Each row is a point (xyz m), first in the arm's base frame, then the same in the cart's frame.
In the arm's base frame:
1: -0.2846 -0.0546 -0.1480
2: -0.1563 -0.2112 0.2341
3: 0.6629 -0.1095 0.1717
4: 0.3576 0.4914 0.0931
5: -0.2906 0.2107 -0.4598
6: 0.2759 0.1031 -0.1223
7: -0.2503 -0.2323 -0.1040
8: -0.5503 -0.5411 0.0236
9: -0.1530 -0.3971 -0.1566
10: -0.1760 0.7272 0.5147
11: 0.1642 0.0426 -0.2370
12: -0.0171 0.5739 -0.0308
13: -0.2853 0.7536 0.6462
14: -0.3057 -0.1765 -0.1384
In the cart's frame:
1: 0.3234 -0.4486 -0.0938
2: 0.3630 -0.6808 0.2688
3: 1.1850 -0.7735 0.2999
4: 1.0361 -0.1116 0.2898
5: 0.4176 -0.1508 -0.3587
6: 0.8971 -0.4364 0.0087
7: 0.3108 -0.6335 -0.0756
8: -0.0651 -0.8744 -0.0273
9: 0.3742 -0.8085 -0.1445
10: 0.5202 0.1886 0.6920
11: 0.7902 -0.4522 -0.1240
12: 0.7088 0.0750 0.1462
13: 0.4038 0.2231 0.8152
14: 0.2743 -0.5619 -0.1057

